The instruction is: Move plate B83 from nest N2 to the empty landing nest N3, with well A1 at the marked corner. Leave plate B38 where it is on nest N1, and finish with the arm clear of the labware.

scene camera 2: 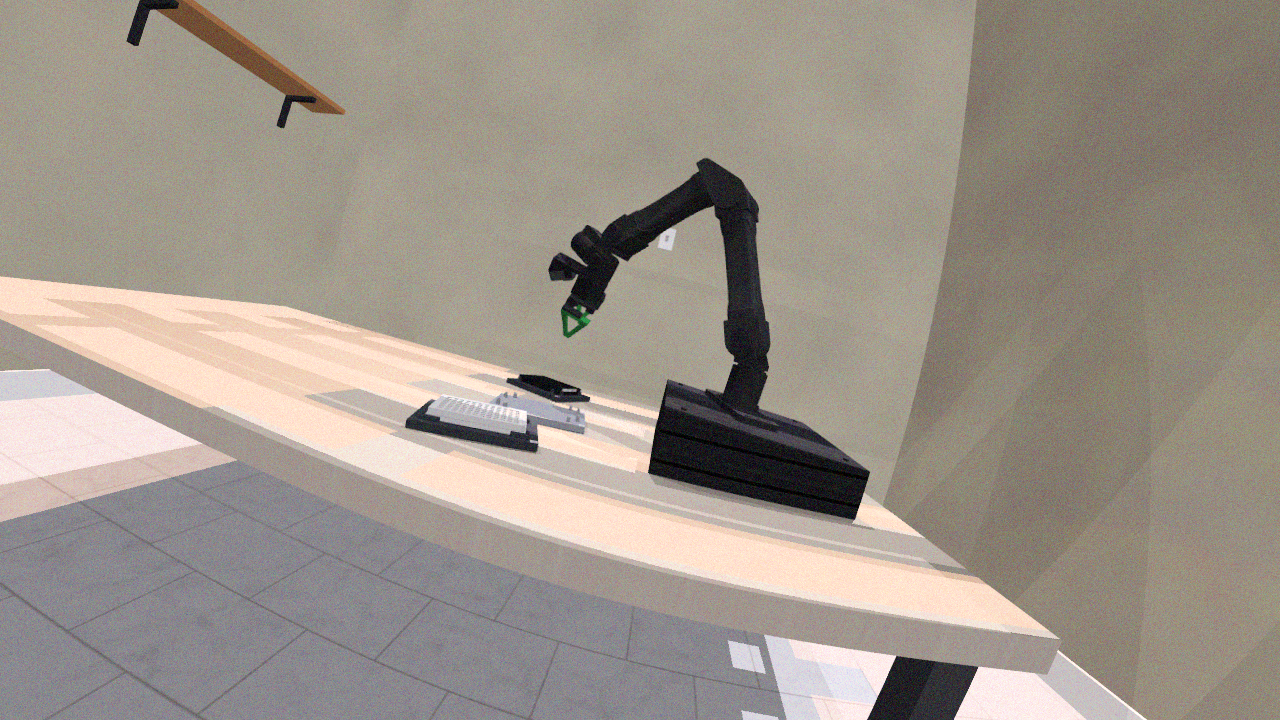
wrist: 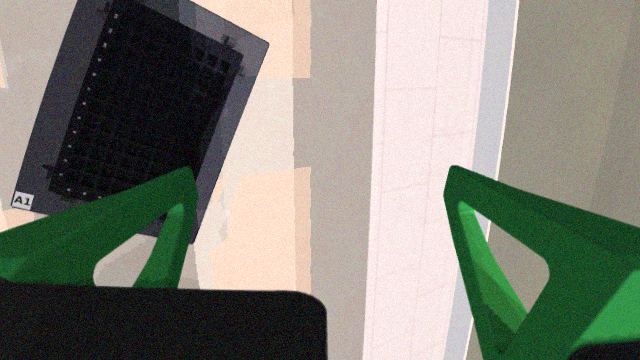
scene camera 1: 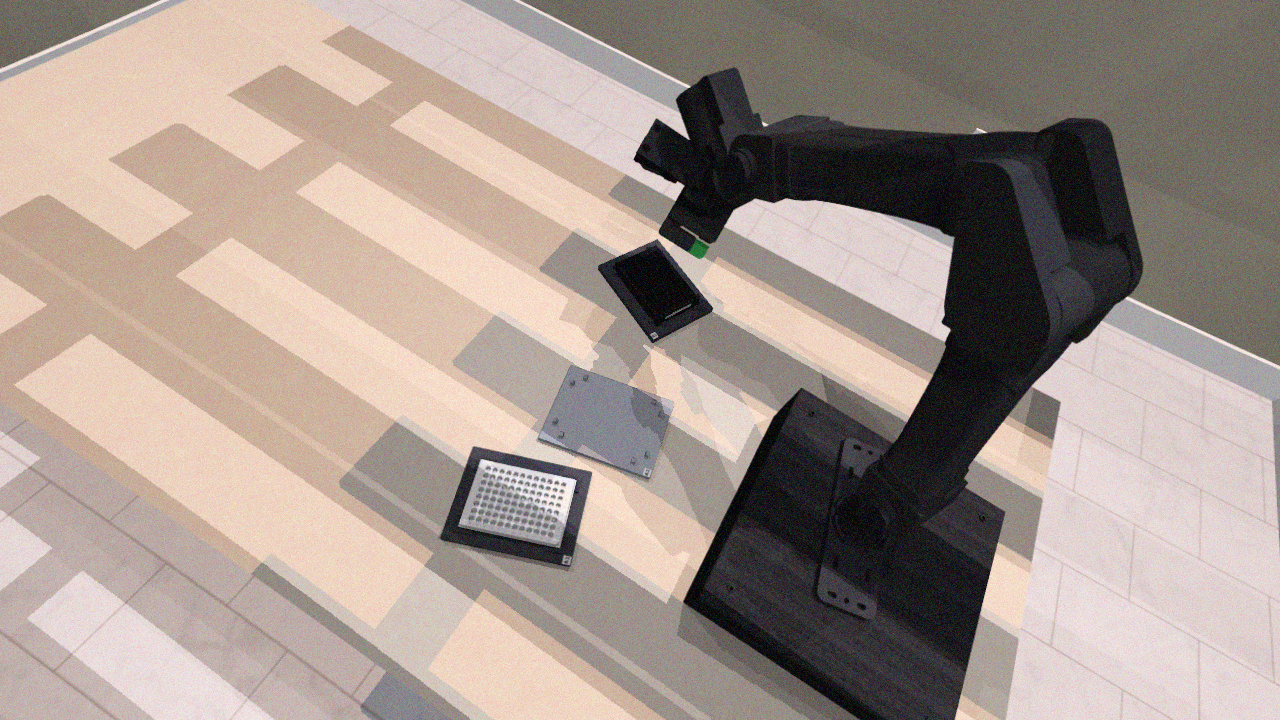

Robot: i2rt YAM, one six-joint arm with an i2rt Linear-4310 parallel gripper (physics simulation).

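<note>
A black plate (scene camera 1: pixel 657 284) (scene camera 2: pixel 553 385) (wrist: pixel 145 100) sits on a dark nest (scene camera 1: pixel 623 291) (wrist: pixel 61 100) with an A1 label (wrist: pixel 22 200) at one corner. A white plate (scene camera 1: pixel 519 501) (scene camera 2: pixel 478 413) sits on another dark nest (scene camera 1: pixel 510 545) (scene camera 2: pixel 469 436). Between them lies an empty grey nest (scene camera 1: pixel 608 420) (scene camera 2: pixel 556 415) with small pegs and a corner label (scene camera 1: pixel 646 472). Plate and nest numbers are not legible. My gripper (scene camera 1: pixel 696 248) (scene camera 2: pixel 575 320) (wrist: pixel 320 180) is open and empty, above the table near the black plate. In the wrist view its left finger partly hides that nest.
The black arm base (scene camera 1: pixel 760 537) (scene camera 2: pixel 751 461) stands beside the nests. The table edge (scene camera 2: pixel 581 564) runs along the front. A wooden shelf (scene camera 2: pixel 250 58) is on the wall. Patchy shadows cross the table.
</note>
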